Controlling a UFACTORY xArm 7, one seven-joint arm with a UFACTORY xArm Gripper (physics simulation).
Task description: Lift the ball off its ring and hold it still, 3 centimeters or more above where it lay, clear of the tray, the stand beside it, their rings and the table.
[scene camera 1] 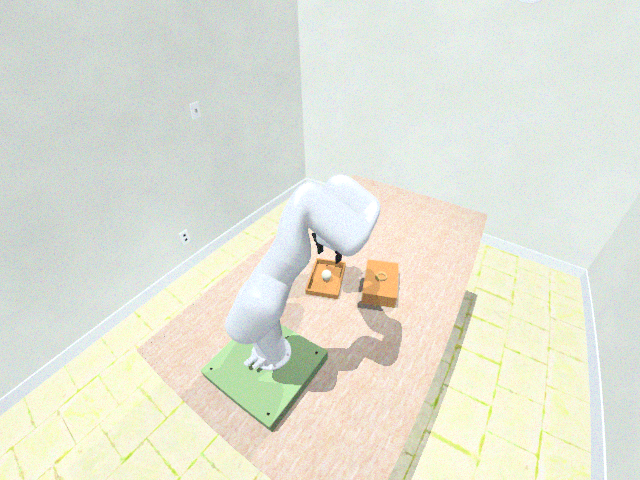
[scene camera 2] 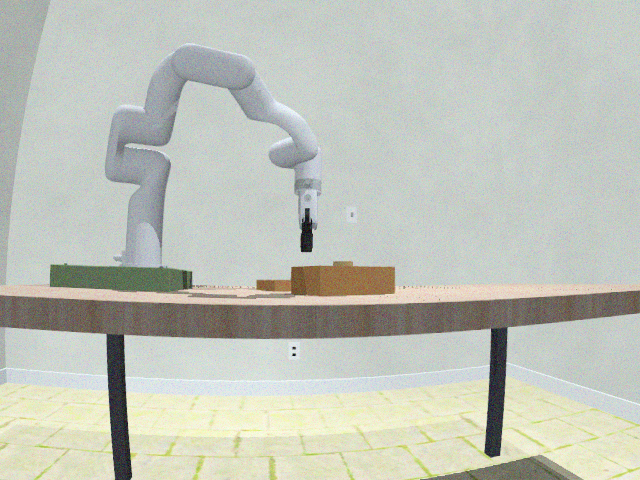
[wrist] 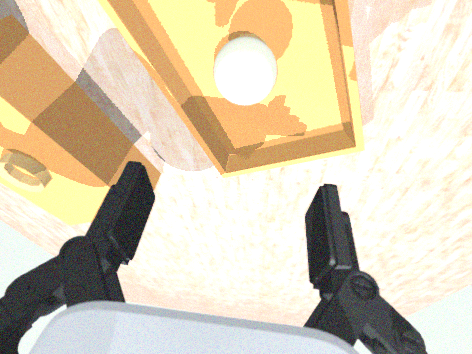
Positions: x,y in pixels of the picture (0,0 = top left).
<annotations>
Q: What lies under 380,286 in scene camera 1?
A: An orange stand.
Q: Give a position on a shallow orange tray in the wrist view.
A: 313,112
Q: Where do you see a shallow orange tray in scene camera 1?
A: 317,286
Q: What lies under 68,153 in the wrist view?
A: An orange stand.
</annotations>
